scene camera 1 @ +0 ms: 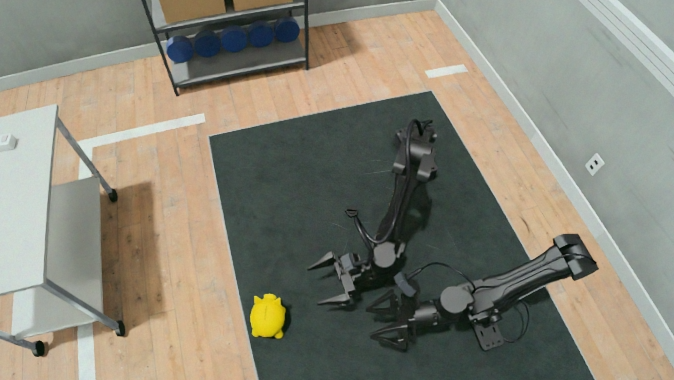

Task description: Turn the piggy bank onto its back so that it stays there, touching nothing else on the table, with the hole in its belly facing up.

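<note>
The yellow piggy bank (268, 316) is near the left edge of the dark mat, at the lower middle of the picture. Its ears and snout point toward the top of the picture, and two feet show at its lower edge. A faint slot line shows on its upward side, so its back seems to face up. The belly hole does not show. My right gripper (314, 286) is open and empty, to the right of the piggy bank and a little above it in the picture, apart from it. My left gripper (369, 323) is open and empty, farther right.
The dark mat (280, 175) lies under both arms and the piggy bank. The right arm reaches down from the upper right, close to the left gripper. A thin black loop (352, 213) shows above the right gripper. A white table (25, 200) stands at the left, a shelf rack (165, 62) at the back.
</note>
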